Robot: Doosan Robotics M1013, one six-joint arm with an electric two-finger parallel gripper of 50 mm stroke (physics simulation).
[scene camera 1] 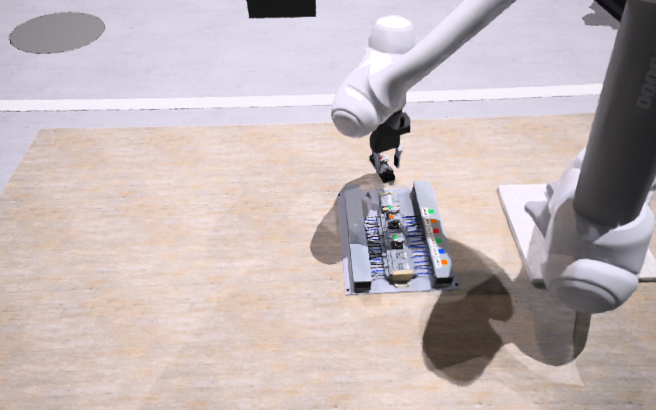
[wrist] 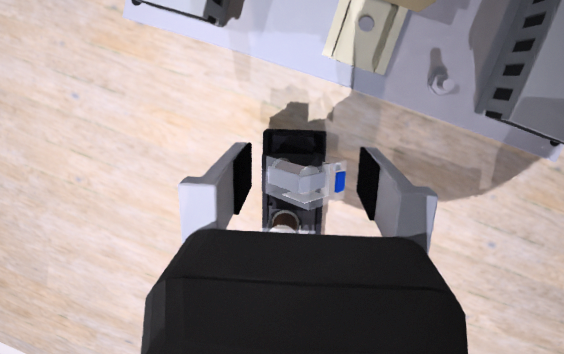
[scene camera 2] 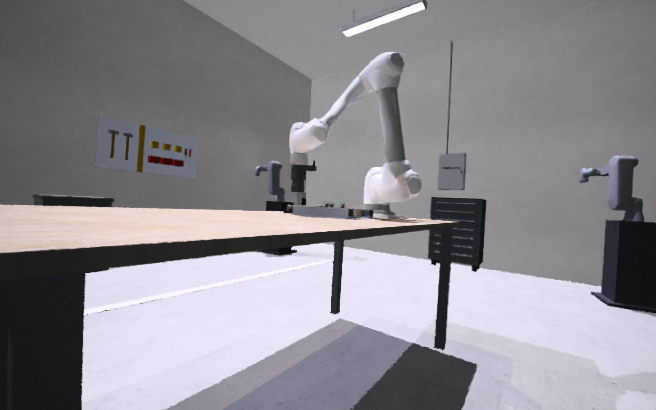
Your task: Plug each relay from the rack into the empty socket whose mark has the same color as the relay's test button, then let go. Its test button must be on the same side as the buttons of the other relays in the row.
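Frame: origin at the arm's base, x right, y ahead, z up, level; metres.
Seen in the pictures: gripper, fingertip midpoint: (scene camera 1: 386, 168) (wrist: 304, 167) (scene camera 2: 301, 205); arm's base, link origin: (scene camera 2: 376, 213).
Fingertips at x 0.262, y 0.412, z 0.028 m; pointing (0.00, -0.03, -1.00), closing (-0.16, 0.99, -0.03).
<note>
Pixels of each thing's top centre, then the offset from my fingertips to it. "spot": a spot on its surface instead.
- black rack, surface spot: (wrist: 295, 134) (scene camera 1: 389, 177) spot: dx -0.009, dy -0.008, dz -0.029 m
- clear relay, top centre: (wrist: 297, 189) (scene camera 1: 386, 164) dx +0.010, dy -0.001, dz +0.003 m
- blue test button, top centre: (wrist: 340, 183) dx +0.007, dy +0.019, dz -0.010 m
- second relay, top centre: (wrist: 286, 249) (scene camera 1: 383, 156) dx +0.043, dy +0.000, dz +0.003 m
- red test button, surface spot: (scene camera 1: 382, 158) spot: dx +0.039, dy +0.003, dz +0.001 m
- green button, top centre: (scene camera 1: 395, 236) dx -0.246, dy +0.045, dz +0.024 m
- beige end block, surface spot: (wrist: 367, 37) spot: dx -0.067, dy +0.019, dz -0.042 m
- bolt, top centre: (wrist: 448, 84) dx -0.052, dy +0.064, dz -0.027 m
- panel, surface spot: (wrist: 300, 55) spot: dx -0.051, dy -0.014, dz -0.043 m
My gripper (scene camera 1: 386, 161) (scene camera 2: 300, 198) (wrist: 304, 167) is open above the black rack (scene camera 1: 388, 177) (wrist: 295, 134), just beyond the far edge of the panel. In the wrist view a clear relay (wrist: 295, 177) with a blue test button (wrist: 340, 181) is in the rack between the spread fingers, apart from both. A second relay (wrist: 285, 220) is mostly hidden by the gripper body. A red test button (scene camera 1: 382, 158) shows at the rack in scene camera 1. On the panel, relays with an orange button (scene camera 1: 391, 217) and a green button (scene camera 1: 395, 237) stand in the row. Empty sockets (scene camera 1: 399, 260) are at its near end.
Grey wire ducts (scene camera 1: 358, 235) (scene camera 1: 425, 196) flank the socket row, with blue and dark wires between. The right duct carries green, orange, red, green, blue and orange marks. In the wrist view a beige end block (wrist: 367, 37) and a bolt (wrist: 442, 84) are on the panel (wrist: 300, 55).
</note>
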